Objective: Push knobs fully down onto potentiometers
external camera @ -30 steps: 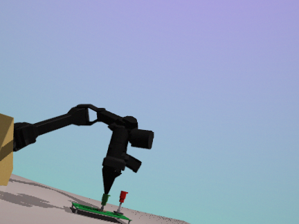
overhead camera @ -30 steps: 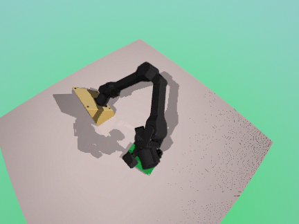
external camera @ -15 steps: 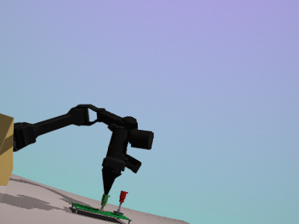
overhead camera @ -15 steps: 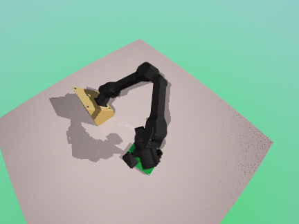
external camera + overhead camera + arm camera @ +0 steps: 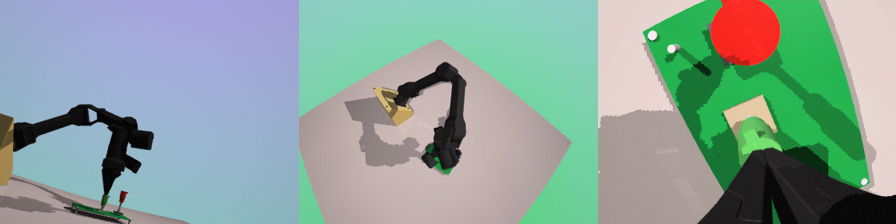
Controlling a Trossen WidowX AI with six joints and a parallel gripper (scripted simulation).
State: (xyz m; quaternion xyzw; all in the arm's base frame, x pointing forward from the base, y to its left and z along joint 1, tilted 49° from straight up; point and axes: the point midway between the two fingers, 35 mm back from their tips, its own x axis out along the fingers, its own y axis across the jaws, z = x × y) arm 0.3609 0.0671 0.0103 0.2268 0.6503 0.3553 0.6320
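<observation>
The green knob lies 1 cm below my gripper tip. The rest, counted from my gripper tip: red knob 5 cm ahead, 1 cm to the left, 1 cm above.
</observation>
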